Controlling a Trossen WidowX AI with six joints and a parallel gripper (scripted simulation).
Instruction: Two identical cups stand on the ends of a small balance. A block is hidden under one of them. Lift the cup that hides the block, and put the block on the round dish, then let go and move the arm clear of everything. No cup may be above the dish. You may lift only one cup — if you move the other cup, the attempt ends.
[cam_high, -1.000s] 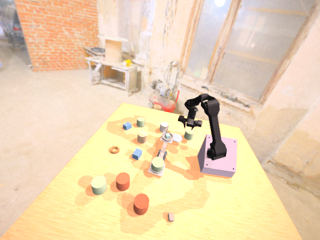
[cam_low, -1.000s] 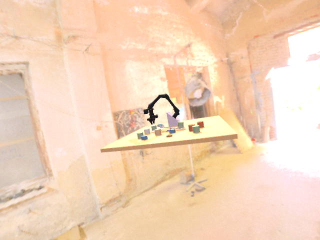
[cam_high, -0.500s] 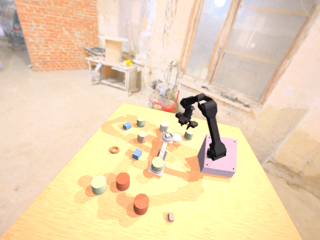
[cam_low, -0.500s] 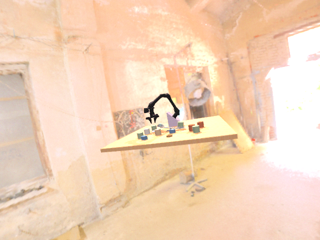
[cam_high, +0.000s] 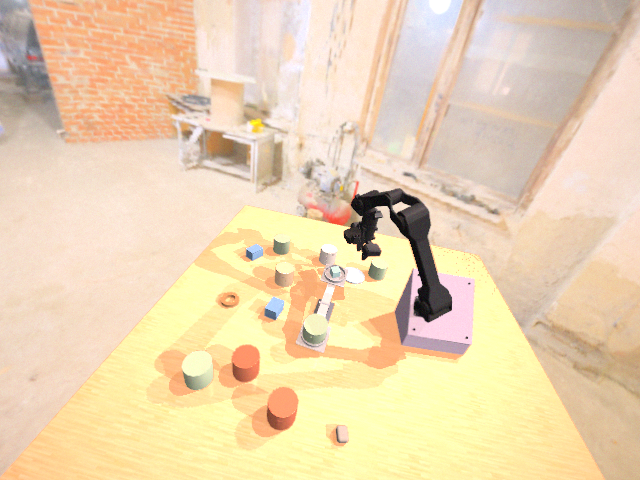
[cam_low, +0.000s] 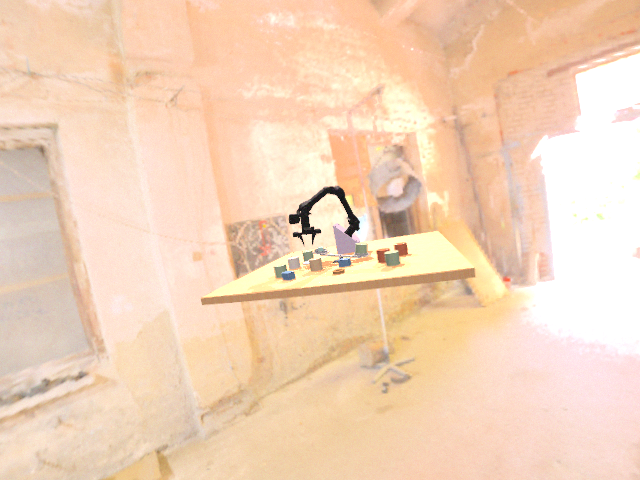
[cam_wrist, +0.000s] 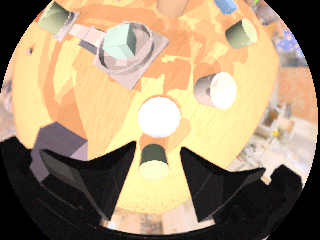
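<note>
Now: gripper tip 90 mm short of the pale teal block, 100 mm to the right of it and 30 mm above it. From my gripper tip the other things lie so: round white dish (10 mm ahead, 10 mm to the right, 110 mm below); small balance (120 mm ahead, 220 mm to the left, 90 mm below).
</note>
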